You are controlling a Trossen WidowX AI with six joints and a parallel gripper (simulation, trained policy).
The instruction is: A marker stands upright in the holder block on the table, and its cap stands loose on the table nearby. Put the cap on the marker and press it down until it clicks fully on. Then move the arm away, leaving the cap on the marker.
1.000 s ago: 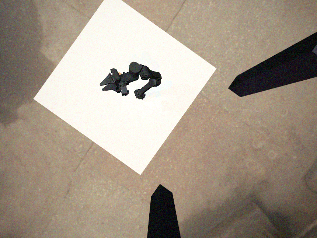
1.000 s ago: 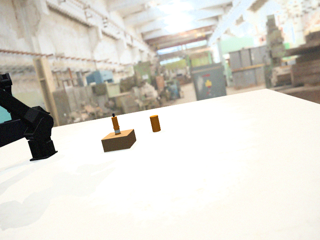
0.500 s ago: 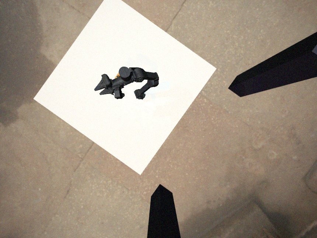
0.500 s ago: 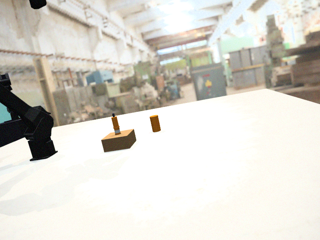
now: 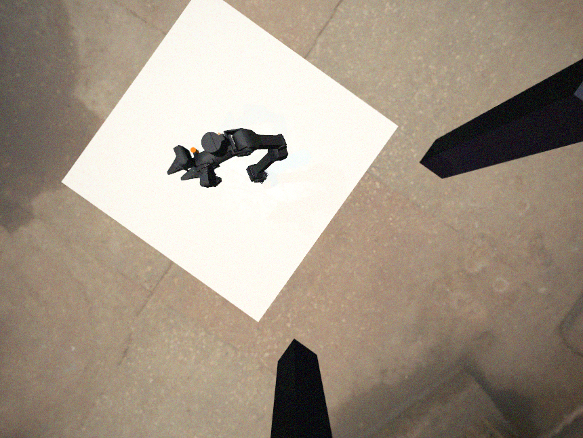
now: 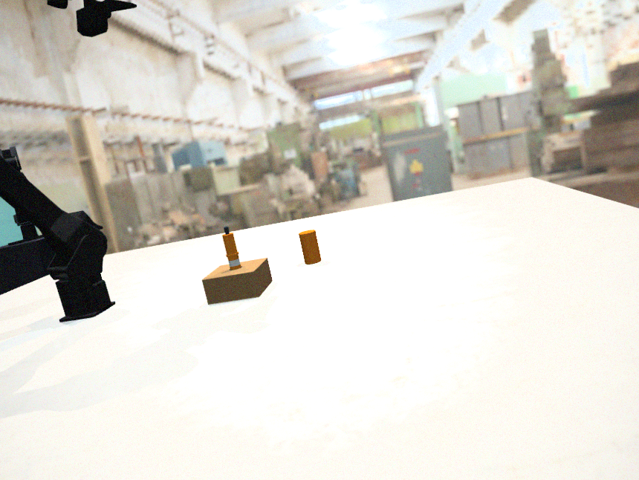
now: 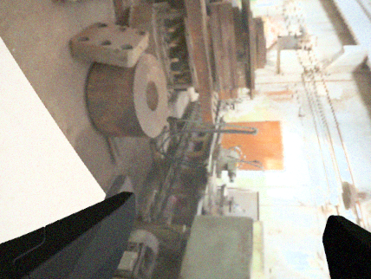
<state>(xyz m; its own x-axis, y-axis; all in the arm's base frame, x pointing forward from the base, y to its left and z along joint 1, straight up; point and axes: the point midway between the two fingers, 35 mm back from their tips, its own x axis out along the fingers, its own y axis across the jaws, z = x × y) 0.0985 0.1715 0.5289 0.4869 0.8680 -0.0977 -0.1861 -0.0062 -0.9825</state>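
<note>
Now: the orange cap 24 cm ahead of my gripper tip, 10 cm to the right of it and 50 cm below it. Also, from my gripper tip: orange marker 15 cm ahead, 22 cm to the right, 45 cm below; tan holder block 15 cm ahead, 22 cm to the right, 51 cm below.
</note>
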